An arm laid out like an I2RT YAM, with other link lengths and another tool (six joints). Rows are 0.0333 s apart.
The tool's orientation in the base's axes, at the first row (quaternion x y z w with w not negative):
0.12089, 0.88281, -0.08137, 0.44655
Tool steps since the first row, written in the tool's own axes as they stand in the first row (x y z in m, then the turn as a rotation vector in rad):
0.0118, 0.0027, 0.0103, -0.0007, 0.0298, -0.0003
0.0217, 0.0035, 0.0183, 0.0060, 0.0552, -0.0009
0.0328, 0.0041, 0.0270, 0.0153, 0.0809, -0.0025
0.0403, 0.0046, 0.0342, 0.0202, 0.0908, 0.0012
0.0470, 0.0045, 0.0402, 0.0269, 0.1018, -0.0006
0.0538, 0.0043, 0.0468, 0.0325, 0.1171, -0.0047
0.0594, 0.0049, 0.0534, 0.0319, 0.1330, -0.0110
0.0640, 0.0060, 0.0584, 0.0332, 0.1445, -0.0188
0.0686, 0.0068, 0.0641, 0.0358, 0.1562, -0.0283
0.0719, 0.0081, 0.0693, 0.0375, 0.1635, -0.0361
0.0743, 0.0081, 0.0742, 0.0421, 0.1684, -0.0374
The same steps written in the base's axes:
0.0019, 0.0017, -0.0157, 0.0087, 0.0285, -0.0003
0.0027, 0.0018, -0.0284, 0.0117, 0.0539, -0.0063
0.0032, 0.0017, -0.0425, 0.0125, 0.0802, -0.0138
0.0046, 0.0015, -0.0528, 0.0153, 0.0895, -0.0203
0.0053, 0.0008, -0.0618, 0.0133, 0.1014, -0.0250
0.0064, -0.0001, -0.0711, 0.0113, 0.1179, -0.0277
0.0085, -0.0004, -0.0796, 0.0114, 0.1346, -0.0241
0.0100, 0.0001, -0.0863, 0.0079, 0.1478, -0.0209
0.0120, 0.0000, -0.0934, 0.0025, 0.1617, -0.0179
0.0145, 0.0004, -0.0991, -0.0024, 0.1709, -0.0149
0.0169, -0.0005, -0.1040, -0.0046, 0.1766, -0.0180

